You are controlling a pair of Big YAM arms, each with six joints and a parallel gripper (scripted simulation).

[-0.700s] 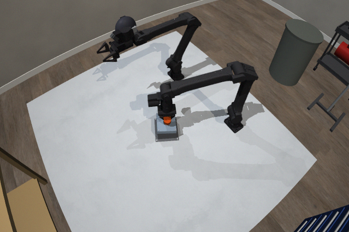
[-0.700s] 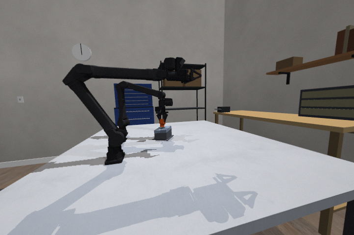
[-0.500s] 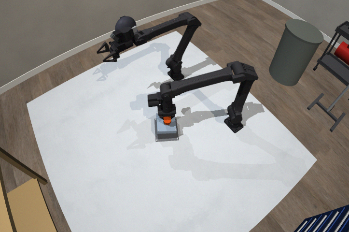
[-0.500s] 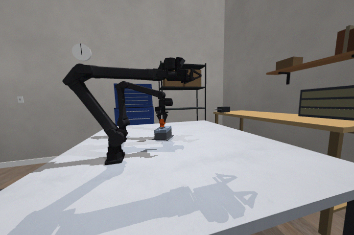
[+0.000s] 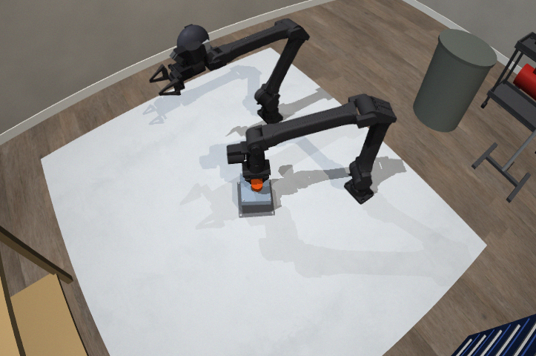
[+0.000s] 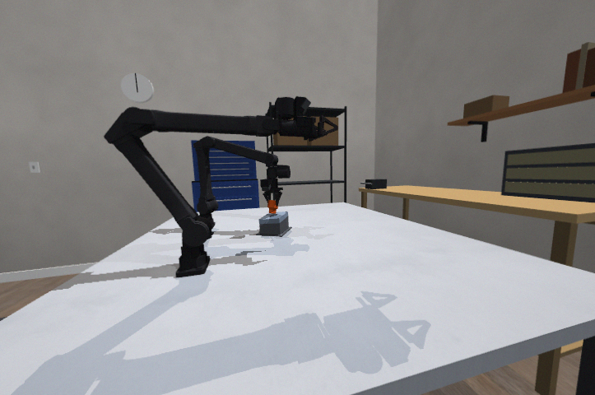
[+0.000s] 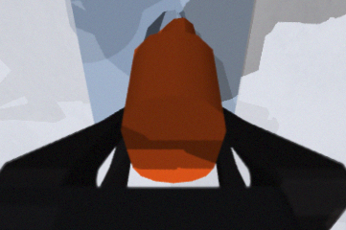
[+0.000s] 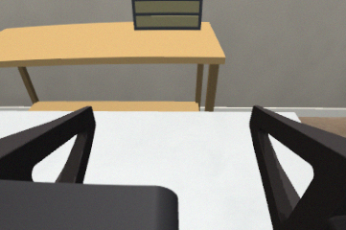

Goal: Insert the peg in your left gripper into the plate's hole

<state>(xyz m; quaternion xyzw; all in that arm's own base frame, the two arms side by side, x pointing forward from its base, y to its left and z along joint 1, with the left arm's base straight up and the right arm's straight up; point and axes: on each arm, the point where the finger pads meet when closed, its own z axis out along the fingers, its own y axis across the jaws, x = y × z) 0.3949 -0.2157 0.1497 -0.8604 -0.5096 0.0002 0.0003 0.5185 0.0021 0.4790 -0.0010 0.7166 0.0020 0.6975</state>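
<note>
The orange peg lies 1 cm to the right of my left hand and 2 cm below it. Also, from my left hand: blue-grey plate (1 cm to the right, 8 cm below).
</note>
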